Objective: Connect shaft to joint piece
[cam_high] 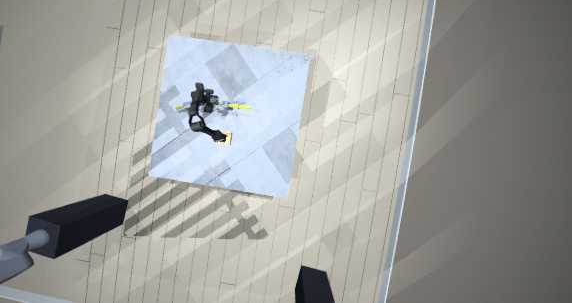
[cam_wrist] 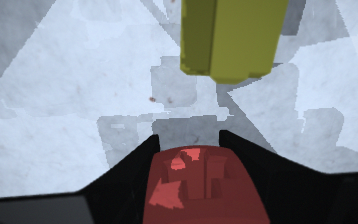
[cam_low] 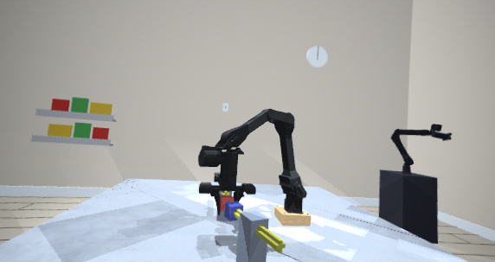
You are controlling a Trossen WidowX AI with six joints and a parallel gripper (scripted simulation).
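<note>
The red joint piece is 40 mm above my gripper tip and 10 mm to the left of it.
</note>
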